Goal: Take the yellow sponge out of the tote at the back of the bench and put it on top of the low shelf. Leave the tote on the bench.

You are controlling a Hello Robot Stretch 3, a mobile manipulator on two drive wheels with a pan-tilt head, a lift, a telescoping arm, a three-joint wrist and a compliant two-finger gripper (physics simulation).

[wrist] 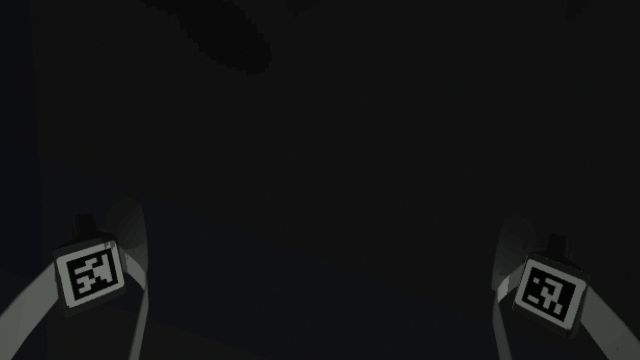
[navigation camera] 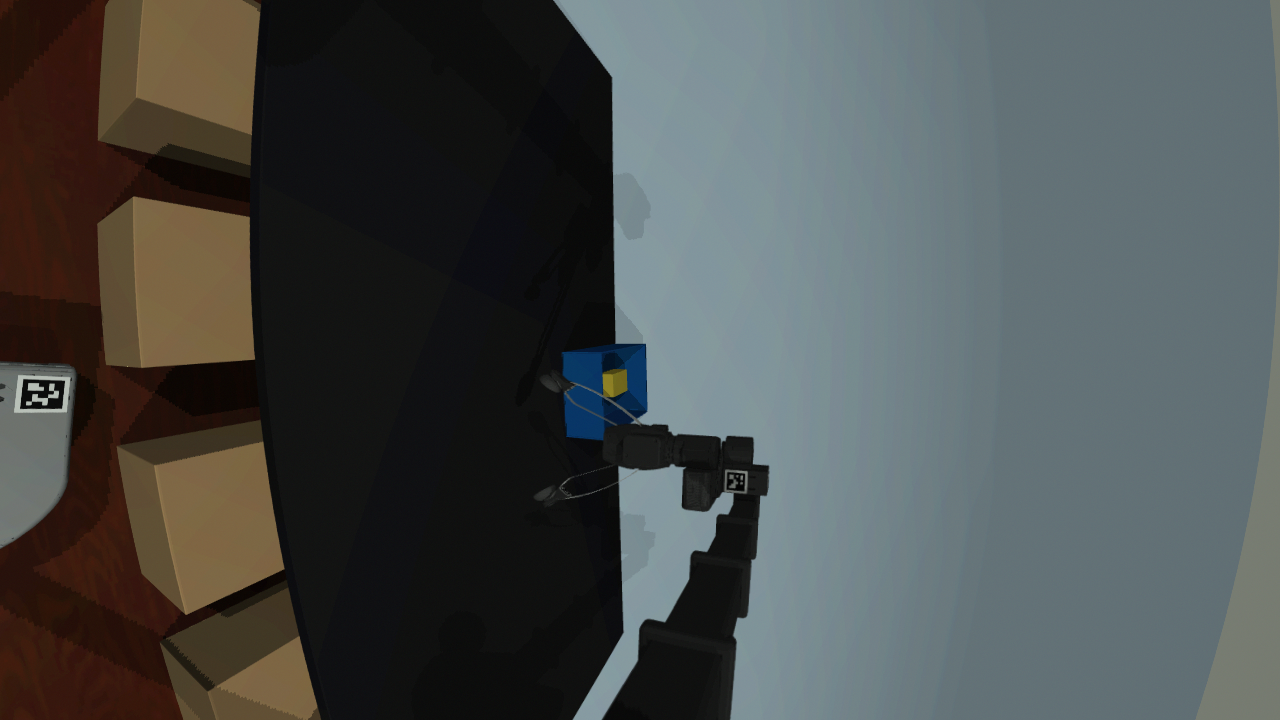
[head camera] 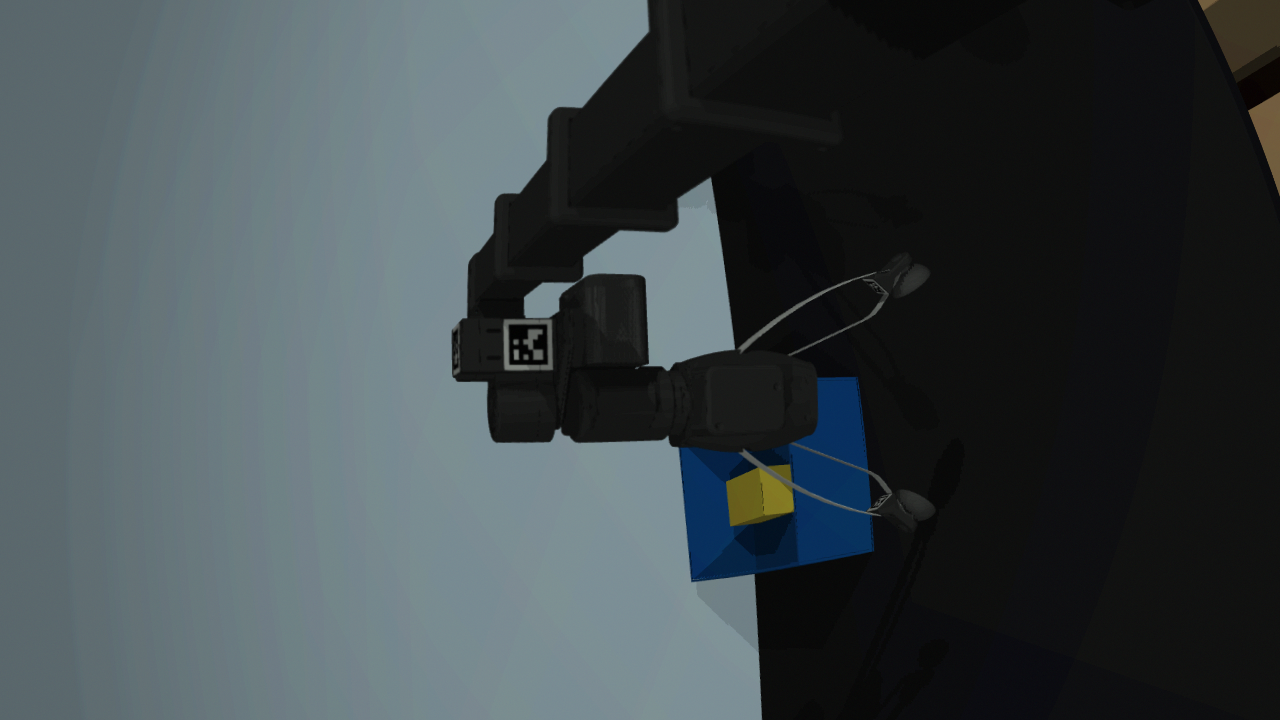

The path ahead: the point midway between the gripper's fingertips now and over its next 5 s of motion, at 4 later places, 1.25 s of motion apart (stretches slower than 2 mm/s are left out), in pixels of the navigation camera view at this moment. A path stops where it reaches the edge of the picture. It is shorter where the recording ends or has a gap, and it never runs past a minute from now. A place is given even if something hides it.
My gripper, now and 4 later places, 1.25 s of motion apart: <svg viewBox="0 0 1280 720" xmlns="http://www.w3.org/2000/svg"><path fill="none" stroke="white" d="M538 437L559 416L538 415L534 412L638 414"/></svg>
